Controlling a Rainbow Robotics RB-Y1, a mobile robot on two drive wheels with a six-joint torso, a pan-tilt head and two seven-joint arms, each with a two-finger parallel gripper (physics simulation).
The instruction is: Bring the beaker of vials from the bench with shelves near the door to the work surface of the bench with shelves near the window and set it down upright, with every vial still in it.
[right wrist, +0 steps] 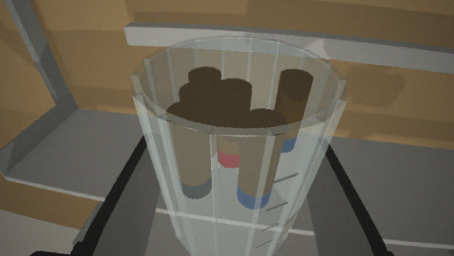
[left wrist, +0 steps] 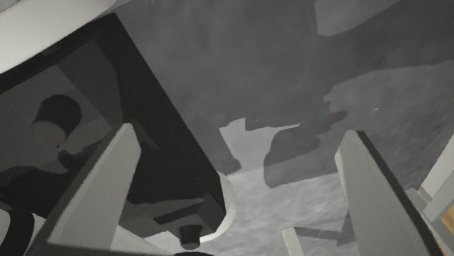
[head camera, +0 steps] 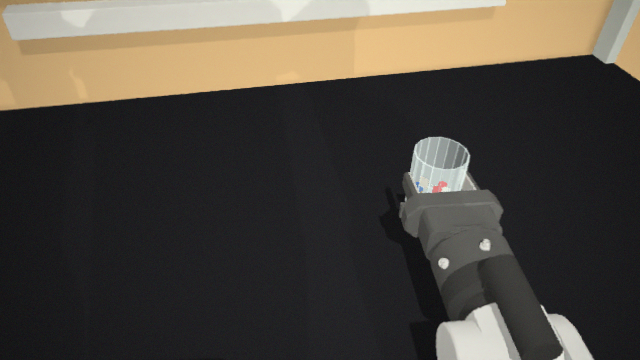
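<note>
A clear glass beaker (head camera: 439, 162) (right wrist: 227, 230) stands roughly upright between the fingers of my right gripper (head camera: 437, 179) (right wrist: 234, 149), which is shut on it. Several brown vials (right wrist: 257, 160) are inside the beaker, with blue, red and grey ends at the bottom; red and blue bits show through the glass in the head view. The beaker's base is hidden by the gripper in the head view, so I cannot tell how far it is above the black bench top (head camera: 200, 210). My left gripper (left wrist: 237, 140) is open and empty, above the floor.
A tan back panel (head camera: 225, 65) (right wrist: 100, 65) rises behind the bench top, with a pale horizontal bar (head camera: 150, 22) (right wrist: 200, 39) across it. A grey post (head camera: 614, 35) stands at the back right corner. A dark boxy body (left wrist: 155, 115) lies beside the left gripper.
</note>
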